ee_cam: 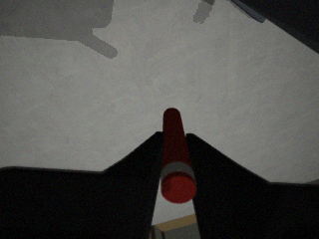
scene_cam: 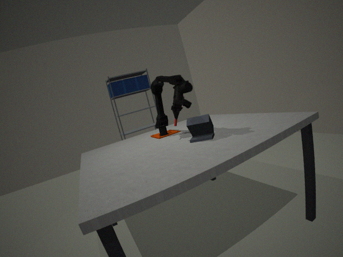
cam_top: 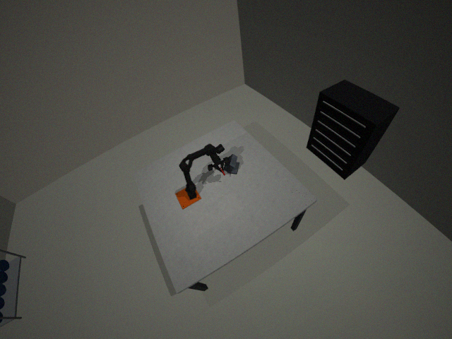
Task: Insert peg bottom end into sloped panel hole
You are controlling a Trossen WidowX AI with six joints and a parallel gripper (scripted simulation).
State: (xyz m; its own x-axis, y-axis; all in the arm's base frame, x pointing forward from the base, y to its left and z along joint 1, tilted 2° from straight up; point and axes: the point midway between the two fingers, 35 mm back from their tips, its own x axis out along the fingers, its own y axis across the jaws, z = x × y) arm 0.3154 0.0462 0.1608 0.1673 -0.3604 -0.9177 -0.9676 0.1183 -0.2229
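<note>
Now: gripper tip 11 cm short of the grey sloped panel, 10 cm to the right of it and 6 cm above it. From my gripper tip the other things lie so: red peg 1 cm to the left, 2 cm above.
</note>
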